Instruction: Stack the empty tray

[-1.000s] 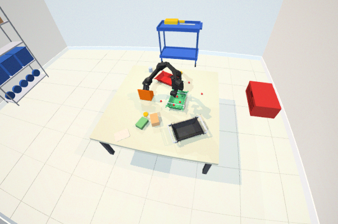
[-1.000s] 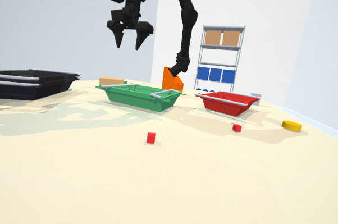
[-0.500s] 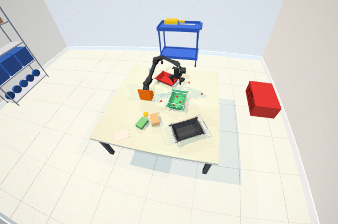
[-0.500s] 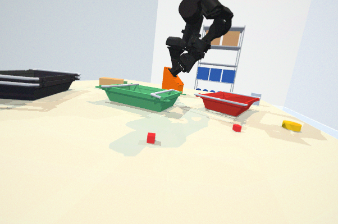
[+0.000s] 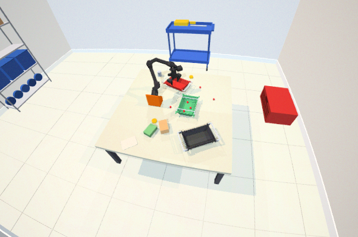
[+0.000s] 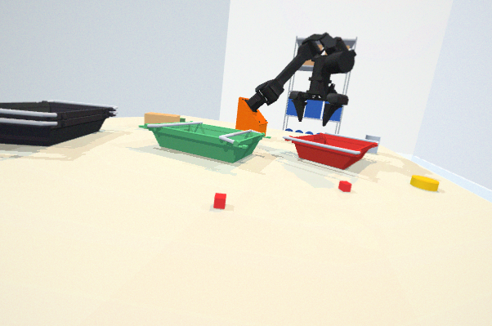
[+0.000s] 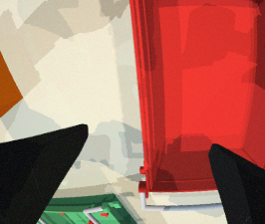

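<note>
The red tray is 80 mm to the left of my gripper tip and 60 mm below it. From my gripper tip the other things lie so: peach block (50 mm ahead, 570 mm to the right, 70 mm below); green block (60 mm behind, 640 mm to the right, 80 mm below); pale card (220 mm behind, 820 mm to the right, 100 mm below).
</note>
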